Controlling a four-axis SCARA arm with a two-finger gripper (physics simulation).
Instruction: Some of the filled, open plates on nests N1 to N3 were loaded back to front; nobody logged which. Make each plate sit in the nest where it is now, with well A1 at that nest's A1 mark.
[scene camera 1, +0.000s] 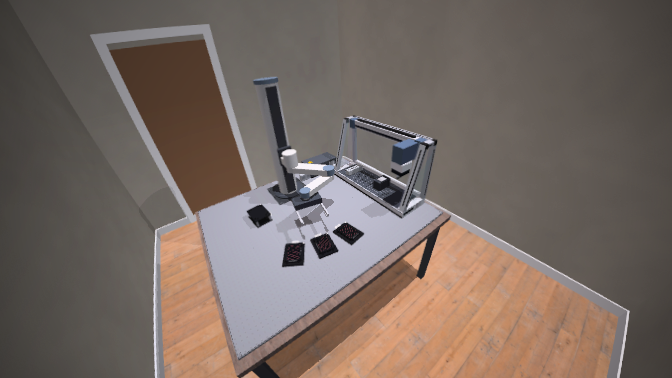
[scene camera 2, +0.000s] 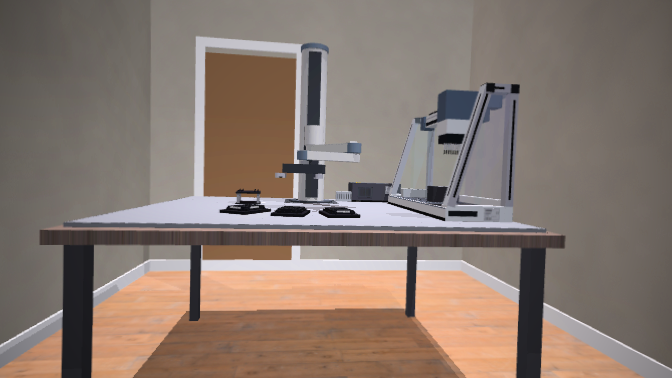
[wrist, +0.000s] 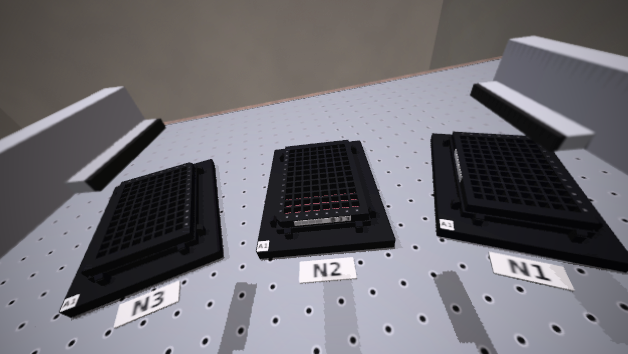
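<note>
My gripper (scene camera 1: 314, 218) (scene camera 2: 299, 176) (wrist: 308, 89) is open and empty, above the table on the arm's side of the nests. In the wrist view, A1 marks are at the nests' near left corners. The plate on N1 (wrist: 515, 175) (scene camera 1: 293, 254), at right, has pale dots along its far and right edges and a label on its left side. The plate on N2 (wrist: 322, 180) (scene camera 1: 324, 245), in the middle, has dots along its left and near edges and a label on its near side. The plate on N3 (wrist: 150, 205) (scene camera 1: 348, 233), at left, has dots along its right edge; no label shows.
A black raised stand (scene camera 1: 259, 214) (scene camera 2: 248, 192) is left of the arm column (scene camera 1: 275, 120) (scene camera 2: 314, 90). A framed liquid-handling machine (scene camera 1: 350, 145) (scene camera 2: 508, 150) stands at the right of the table (scene camera 1: 260, 300) (scene camera 2: 150, 215). A dark box (scene camera 2: 370, 191) stands behind the arm.
</note>
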